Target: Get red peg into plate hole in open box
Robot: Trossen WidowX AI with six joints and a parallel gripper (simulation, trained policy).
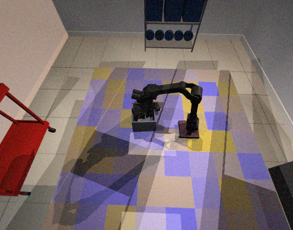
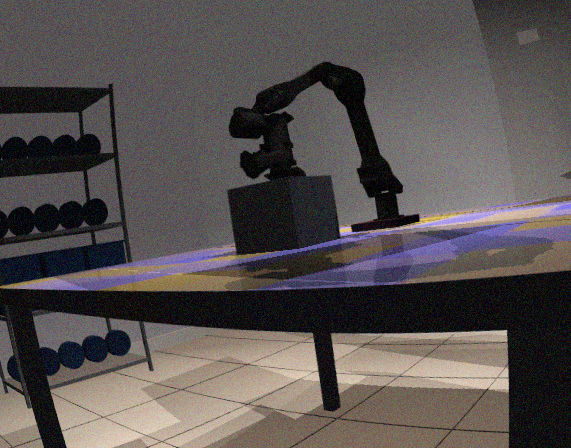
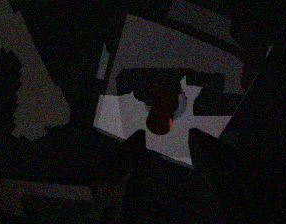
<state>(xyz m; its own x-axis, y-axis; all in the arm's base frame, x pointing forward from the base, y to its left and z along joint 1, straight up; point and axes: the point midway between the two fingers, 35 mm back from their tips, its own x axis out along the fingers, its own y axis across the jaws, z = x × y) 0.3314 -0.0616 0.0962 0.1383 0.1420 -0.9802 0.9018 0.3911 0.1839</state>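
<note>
The red peg is 30 mm below my gripper tip, 10 mm to the right of it and 10 mm ahead of it. The rest, counted from my gripper tip: light plate: 40 mm below, 10 mm to the right, 10 mm ahead.
</note>
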